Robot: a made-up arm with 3 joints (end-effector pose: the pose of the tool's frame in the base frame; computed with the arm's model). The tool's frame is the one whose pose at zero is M. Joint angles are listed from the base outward.
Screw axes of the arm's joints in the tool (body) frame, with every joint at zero. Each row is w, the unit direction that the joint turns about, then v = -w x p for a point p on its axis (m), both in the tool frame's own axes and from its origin. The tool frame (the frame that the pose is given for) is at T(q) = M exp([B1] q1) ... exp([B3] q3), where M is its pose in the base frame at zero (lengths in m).
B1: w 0 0 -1 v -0.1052 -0.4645 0
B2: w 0 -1 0 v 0.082 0 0.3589
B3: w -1 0 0 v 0 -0.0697 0.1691
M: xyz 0.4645 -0.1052 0.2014 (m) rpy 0 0 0 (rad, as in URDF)
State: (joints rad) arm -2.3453 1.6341 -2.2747
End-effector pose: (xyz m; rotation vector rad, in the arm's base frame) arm -0.2869 -0.0306 0.6477 -1.2659 -1.0981 -1.2620
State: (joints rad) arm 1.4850 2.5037 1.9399
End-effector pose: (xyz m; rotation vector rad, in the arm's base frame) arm 0.0353 0.2884 0.3601 1.4010 0.5584 1.7639
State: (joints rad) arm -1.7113 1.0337 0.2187
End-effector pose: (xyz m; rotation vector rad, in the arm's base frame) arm 0.0694 0.3398 0.5694 0.7133 -0.9100 1.4263
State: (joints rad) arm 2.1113 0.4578 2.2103
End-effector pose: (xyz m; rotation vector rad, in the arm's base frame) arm -0.0891 -0.3601 0.5900 -1.5863 2.1679 -1.4729
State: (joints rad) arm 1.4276 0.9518 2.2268
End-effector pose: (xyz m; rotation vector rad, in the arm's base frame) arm 0.1364 -0.1623 0.6710 -2.2702 1.1400 -1.7528
